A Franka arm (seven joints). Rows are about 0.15 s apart.
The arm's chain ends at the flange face. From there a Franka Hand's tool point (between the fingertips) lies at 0.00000 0.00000 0.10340 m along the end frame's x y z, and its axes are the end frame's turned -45 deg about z.
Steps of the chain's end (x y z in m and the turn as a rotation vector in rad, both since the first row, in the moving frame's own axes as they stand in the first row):
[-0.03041, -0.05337, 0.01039, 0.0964, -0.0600, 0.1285]
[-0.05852, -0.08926, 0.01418, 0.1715, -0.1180, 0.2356]
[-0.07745, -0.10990, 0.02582, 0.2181, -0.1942, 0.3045]
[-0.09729, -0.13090, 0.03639, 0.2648, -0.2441, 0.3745]
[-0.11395, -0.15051, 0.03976, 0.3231, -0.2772, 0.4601]
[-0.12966, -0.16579, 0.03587, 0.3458, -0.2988, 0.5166]
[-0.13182, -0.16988, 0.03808, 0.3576, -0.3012, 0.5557]
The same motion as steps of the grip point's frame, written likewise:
[0.01962, -0.07045, 0.00973, 0.1106, 0.0257, 0.1285]
[0.02806, -0.12486, 0.01196, 0.2047, 0.0378, 0.2356]
[0.02916, -0.16147, 0.02148, 0.2915, 0.0169, 0.3045]
[0.03202, -0.19663, 0.02983, 0.3598, 0.0146, 0.3745]
[0.03876, -0.22733, 0.03069, 0.4245, 0.0325, 0.4601]
[0.04042, -0.25154, 0.02549, 0.4558, 0.0332, 0.5166]
[0.04349, -0.25628, 0.02727, 0.4658, 0.0399, 0.5557]

